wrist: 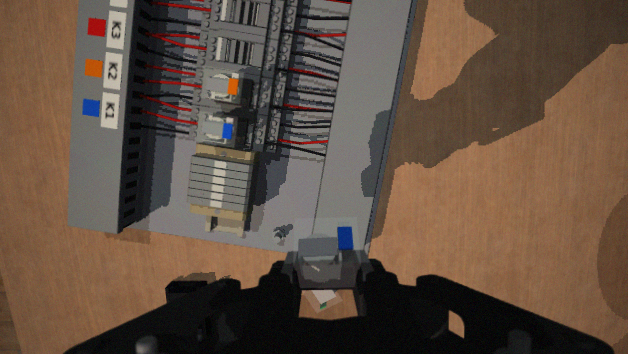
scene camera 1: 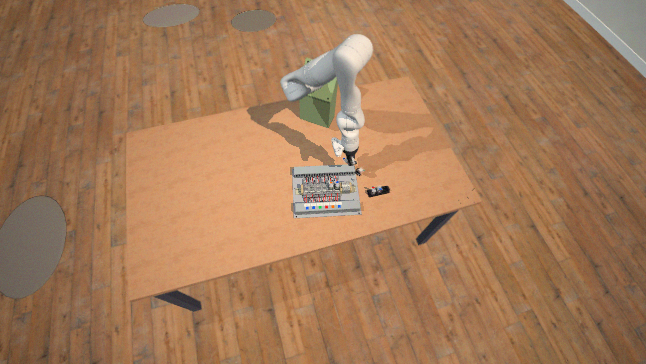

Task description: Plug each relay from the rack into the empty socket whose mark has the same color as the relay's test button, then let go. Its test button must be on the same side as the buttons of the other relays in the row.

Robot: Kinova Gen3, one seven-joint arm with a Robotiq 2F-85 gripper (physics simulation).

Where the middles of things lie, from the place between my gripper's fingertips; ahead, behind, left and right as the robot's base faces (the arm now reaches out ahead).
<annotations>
My hand is 140 mm to the left of the grey socket panel [scene camera 1: 297, 182] and 120 mm above it.
</annotations>
